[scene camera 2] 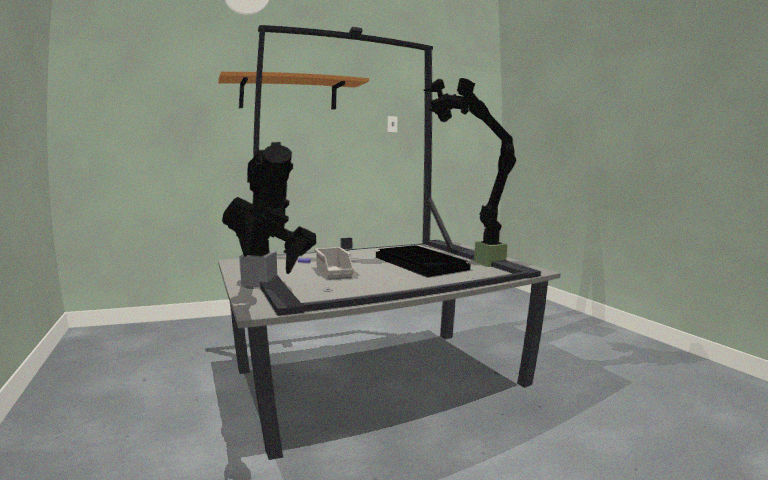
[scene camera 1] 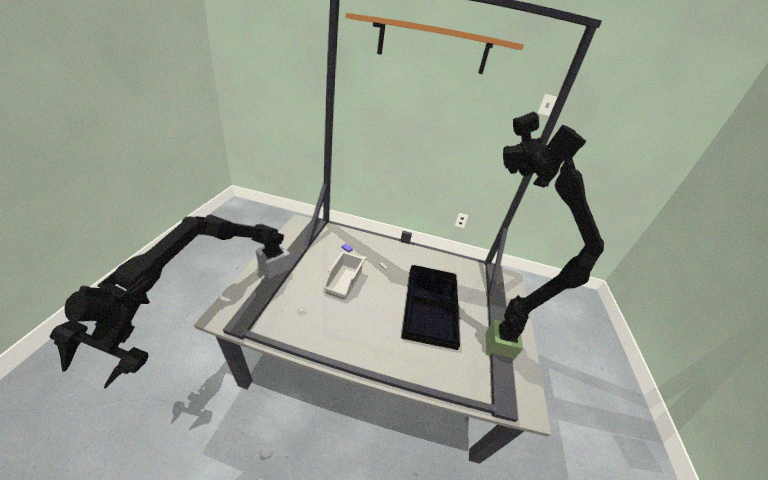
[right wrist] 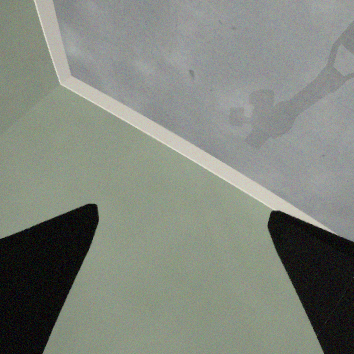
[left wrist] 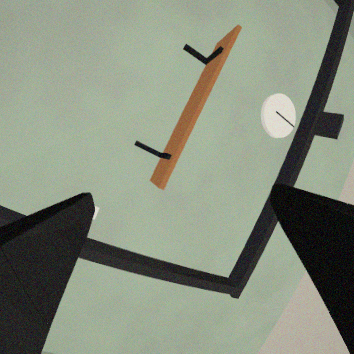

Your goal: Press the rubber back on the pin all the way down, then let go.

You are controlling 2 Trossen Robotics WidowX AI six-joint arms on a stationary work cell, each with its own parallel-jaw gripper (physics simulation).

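Places are measured from the left arm's base along level axes (x ahead, y left, z up), in millimetres.
Pixels of known places: left gripper, fingertip midpoint: (scene camera 2: 426, 99) (scene camera 1: 516, 132) (left wrist: 182, 197); right gripper, fingertip midpoint: (scene camera 2: 267, 264) (scene camera 1: 85, 379) (right wrist: 185, 215); left arm's base, link origin: (scene camera 2: 491, 243) (scene camera 1: 508, 333); right arm's base, link origin: (scene camera 2: 258, 253) (scene camera 1: 272, 251).
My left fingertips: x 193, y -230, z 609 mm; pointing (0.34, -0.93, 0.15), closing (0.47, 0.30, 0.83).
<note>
For each thing: its top centre in the pictures, then the offset to it from my left fingertips. "spot": a spot on its surface instead.
- tiny pale round piece, top centre: (scene camera 2: 327, 286) (scene camera 1: 301, 309) 551 mm ahead, 315 mm left, 684 mm down
- white open bin, surface spot: (scene camera 2: 338, 275) (scene camera 1: 334, 292) spot: 468 mm ahead, 194 mm left, 685 mm down
- black tray, top centre: (scene camera 2: 421, 254) (scene camera 1: 433, 299) 82 mm ahead, 112 mm left, 658 mm down
- blue block, top centre: (scene camera 2: 304, 259) (scene camera 1: 347, 246) 514 mm ahead, 91 mm right, 683 mm down
- small white piece, top centre: (scene camera 1: 383, 265) 321 mm ahead, 37 mm right, 687 mm down
A tiny pale round piece (scene camera 1: 301, 311) (scene camera 2: 327, 289) lies on the table near its front left part. It may be the pin with its rubber back, but it is too small to tell the two apart or how far down the back sits. My right gripper (scene camera 1: 85, 377) (right wrist: 185, 215) is open and empty, out past the table's left front corner in scene camera 1, well away from the piece. My left gripper (scene camera 1: 526, 161) (left wrist: 182, 197) is open and empty, raised high above the table's right side. Neither wrist view shows the pin.
A white open bin (scene camera 1: 335, 293) (scene camera 2: 338, 275) stands left of a black tray (scene camera 1: 430, 333) (scene camera 2: 421, 260). A blue block (scene camera 1: 346, 247) (scene camera 2: 304, 260) and a small white piece (scene camera 1: 383, 265) lie farther back. A dark frame (scene camera 1: 330, 113) (scene camera 2: 428, 152) rises at the table's back.
</note>
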